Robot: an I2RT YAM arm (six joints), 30 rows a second.
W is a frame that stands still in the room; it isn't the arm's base.
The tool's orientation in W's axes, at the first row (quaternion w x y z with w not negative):
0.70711, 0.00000, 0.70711, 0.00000
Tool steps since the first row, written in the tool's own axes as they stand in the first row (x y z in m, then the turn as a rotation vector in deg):
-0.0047, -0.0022, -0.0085, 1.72, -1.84, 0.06
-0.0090, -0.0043, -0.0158, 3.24, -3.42, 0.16
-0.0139, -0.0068, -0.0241, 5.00, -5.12, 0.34
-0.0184, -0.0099, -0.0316, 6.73, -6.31, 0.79
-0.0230, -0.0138, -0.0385, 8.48, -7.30, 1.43
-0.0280, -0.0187, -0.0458, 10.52, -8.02, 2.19
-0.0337, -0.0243, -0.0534, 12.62, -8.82, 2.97
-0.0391, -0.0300, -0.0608, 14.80, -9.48, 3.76
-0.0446, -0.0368, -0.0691, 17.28, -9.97, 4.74
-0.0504, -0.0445, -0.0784, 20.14, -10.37, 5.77
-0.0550, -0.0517, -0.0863, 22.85, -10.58, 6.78
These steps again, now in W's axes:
-0.0085, -0.0022, 0.0047, 0.06, -1.84, -1.72
-0.0158, -0.0043, 0.0090, 0.16, -3.42, -3.24
-0.0241, -0.0068, 0.0139, 0.34, -5.12, -5.00
-0.0316, -0.0099, 0.0184, 0.79, -6.31, -6.73
-0.0385, -0.0138, 0.0230, 1.43, -7.30, -8.48
-0.0458, -0.0187, 0.0280, 2.19, -8.02, -10.52
-0.0534, -0.0243, 0.0337, 2.97, -8.82, -12.62
-0.0608, -0.0300, 0.0391, 3.76, -9.48, -14.80
-0.0691, -0.0368, 0.0446, 4.74, -9.97, -17.28
-0.0784, -0.0445, 0.0504, 5.77, -10.37, -20.14
-0.0863, -0.0517, 0.0550, 6.78, -10.58, -22.85

